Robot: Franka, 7 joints.
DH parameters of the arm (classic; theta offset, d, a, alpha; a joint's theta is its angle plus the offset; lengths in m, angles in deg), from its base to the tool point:
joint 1: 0 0.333 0 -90
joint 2: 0 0 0 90
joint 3: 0 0.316 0.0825 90
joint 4: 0 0 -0.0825 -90
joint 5: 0 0.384 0 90
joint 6: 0 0 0.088 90
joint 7: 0 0.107 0 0
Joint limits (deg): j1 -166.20..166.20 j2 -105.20..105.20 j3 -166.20..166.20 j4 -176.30..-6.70 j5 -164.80..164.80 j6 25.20..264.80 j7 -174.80..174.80
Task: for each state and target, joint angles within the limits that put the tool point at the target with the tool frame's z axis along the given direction. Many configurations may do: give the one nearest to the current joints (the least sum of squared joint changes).
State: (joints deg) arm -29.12 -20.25 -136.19 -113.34 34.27 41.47 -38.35
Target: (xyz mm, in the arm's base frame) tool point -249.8 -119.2 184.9 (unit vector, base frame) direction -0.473 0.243 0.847
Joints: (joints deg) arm -40.48 -69.37 -148.77 -153.68 81.36 25.20 -38.35
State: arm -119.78 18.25 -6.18 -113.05 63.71 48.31 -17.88
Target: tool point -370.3 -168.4 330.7 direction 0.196 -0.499 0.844
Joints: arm -152.98 16.57 -20.51 -145.93 110.12 27.46 -17.88
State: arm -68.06 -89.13 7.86 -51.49 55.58 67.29 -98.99
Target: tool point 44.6 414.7 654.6 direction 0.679 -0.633 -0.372
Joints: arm -43.64 -105.20 35.94 -106.11 21.90 76.05 -98.99
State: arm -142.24 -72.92 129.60 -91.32 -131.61 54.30 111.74
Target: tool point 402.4 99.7 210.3 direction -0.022 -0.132 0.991
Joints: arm -118.13 -54.53 148.76 -128.44 -80.25 30.04 111.74
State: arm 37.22 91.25 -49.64 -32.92 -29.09 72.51 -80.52
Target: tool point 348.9 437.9 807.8 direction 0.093 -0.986 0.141
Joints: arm 74.53 54.60 -83.49 -18.86 -55.10 56.84 -80.52
